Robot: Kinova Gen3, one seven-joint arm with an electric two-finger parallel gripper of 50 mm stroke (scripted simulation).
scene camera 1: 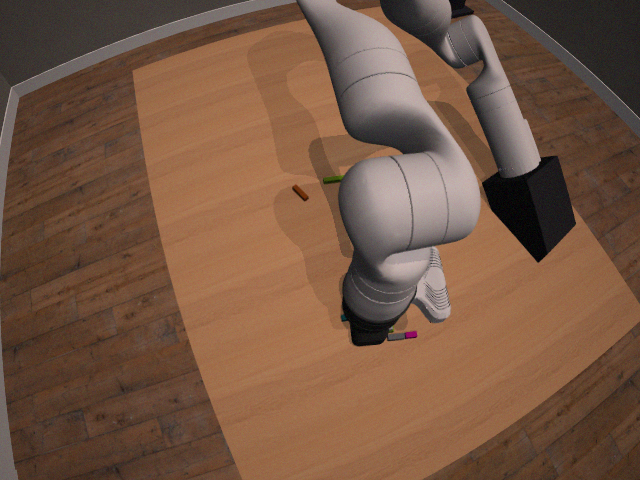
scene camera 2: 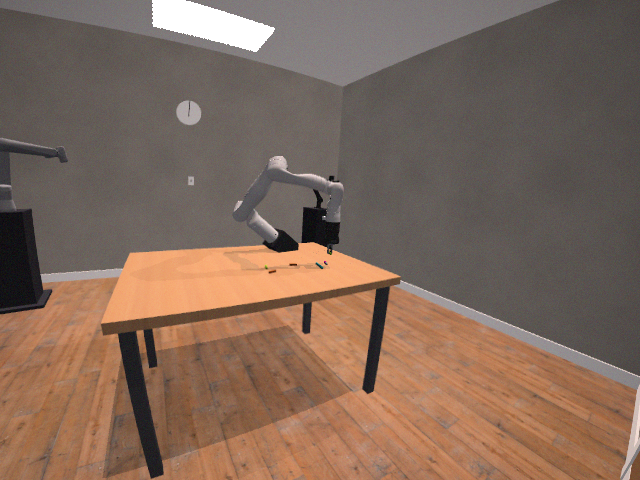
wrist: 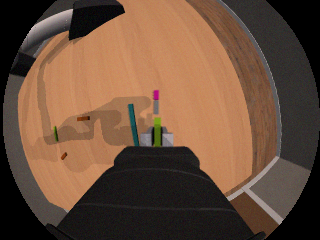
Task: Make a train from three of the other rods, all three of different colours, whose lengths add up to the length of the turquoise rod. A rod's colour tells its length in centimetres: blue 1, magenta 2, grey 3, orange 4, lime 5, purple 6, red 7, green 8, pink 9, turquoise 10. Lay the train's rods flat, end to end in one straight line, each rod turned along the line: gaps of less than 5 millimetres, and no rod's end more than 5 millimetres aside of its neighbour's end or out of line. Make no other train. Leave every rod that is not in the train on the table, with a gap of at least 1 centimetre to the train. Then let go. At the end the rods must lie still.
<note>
In view: the gripper (scene camera 1: 376,331).
The gripper shows as well in the wrist view (wrist: 157,133).
</note>
